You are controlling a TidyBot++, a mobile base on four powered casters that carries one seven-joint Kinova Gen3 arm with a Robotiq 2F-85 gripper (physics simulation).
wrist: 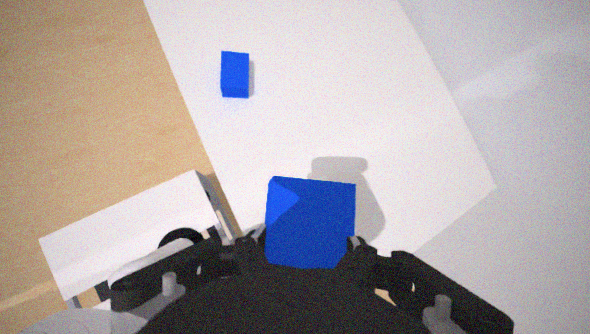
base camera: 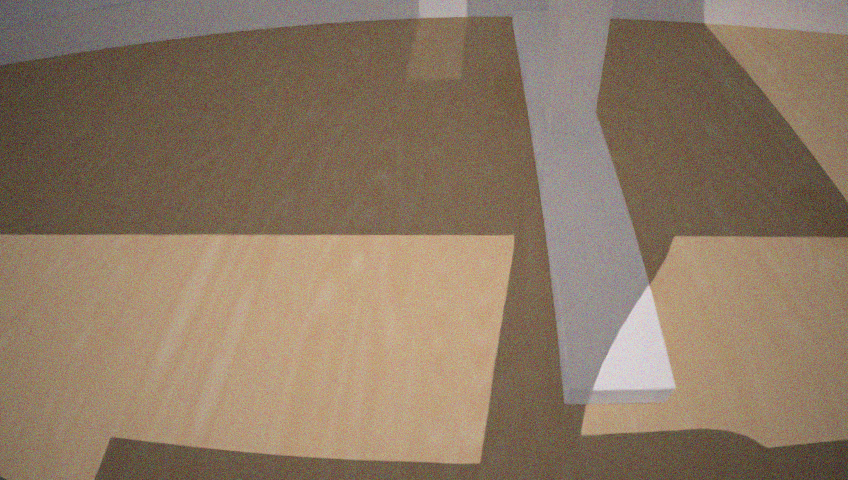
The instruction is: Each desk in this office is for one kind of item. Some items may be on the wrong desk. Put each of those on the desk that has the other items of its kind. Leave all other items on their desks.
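Frame: origin at the arm's base, x left, y back, z up, level; millimetres.
Seen in the pictures: gripper, fingertip midpoint: [wrist: 305, 238].
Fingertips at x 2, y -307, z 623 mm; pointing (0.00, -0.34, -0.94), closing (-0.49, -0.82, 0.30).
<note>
Offsets run from my fingertips to a thing's top centre. "*": to the spot under its first point. Level surfaces: height alone.
My gripper [wrist: 305, 238] is shut on a blue block {dx +2, dy +3, dz +31 mm} [wrist: 310, 225] in the wrist view. The block is held over the near part of a white desk {dz -300 mm} [wrist: 350, 90], and a grey shadow falls on the desk top beside it. Another blue block {dx +324, dy -70, dz -255 mm} [wrist: 234, 75], smaller in view, stands on the desk near its left edge. The gripper does not show in the base camera view. A white desk leg {* dx -118, dy -148, dz -995 mm} [base camera: 580, 208] shows there, its foot on the wooden floor.
The white mobile base [wrist: 125, 225] is at the lower left of the wrist view, beside the desk's left edge. Wooden floor {dz -1020 mm} [wrist: 90, 100] [base camera: 255, 339] lies left of the desk and around the leg. A pale wall [wrist: 540, 150] is beyond the desk's right edge.
</note>
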